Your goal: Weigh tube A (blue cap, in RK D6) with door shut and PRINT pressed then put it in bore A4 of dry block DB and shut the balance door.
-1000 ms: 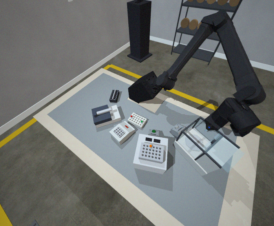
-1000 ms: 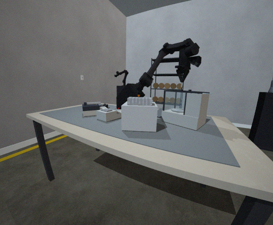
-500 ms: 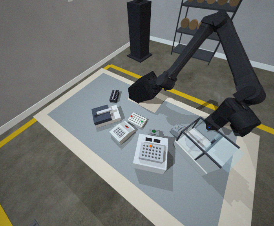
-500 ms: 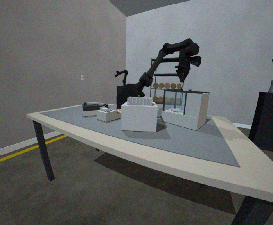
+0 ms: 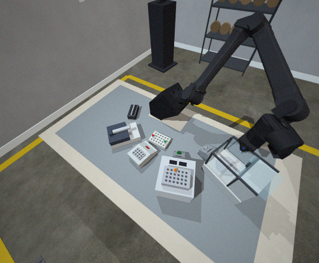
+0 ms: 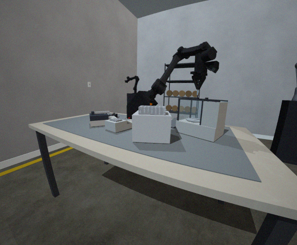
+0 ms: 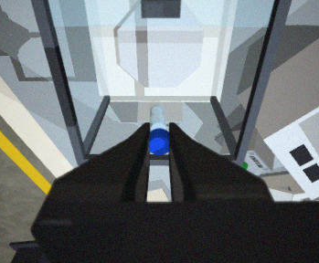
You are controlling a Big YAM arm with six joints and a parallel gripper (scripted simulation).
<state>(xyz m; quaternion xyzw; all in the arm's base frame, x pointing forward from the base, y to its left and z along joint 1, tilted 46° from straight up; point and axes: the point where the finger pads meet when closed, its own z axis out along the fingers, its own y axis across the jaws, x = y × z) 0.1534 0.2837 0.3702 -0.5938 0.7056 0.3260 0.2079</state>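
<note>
The octagonal balance pan is 200 mm below my hand. The rest, counted from my hand: mixer block: 260 mm ahead, 160 mm to the right, 120 mm below; then dry block DB: 430 mm to the right, 240 mm below, 240 mm ahead; then tube rack RK: 420 mm to the right, 260 mm below, 90 mm ahead.
</note>
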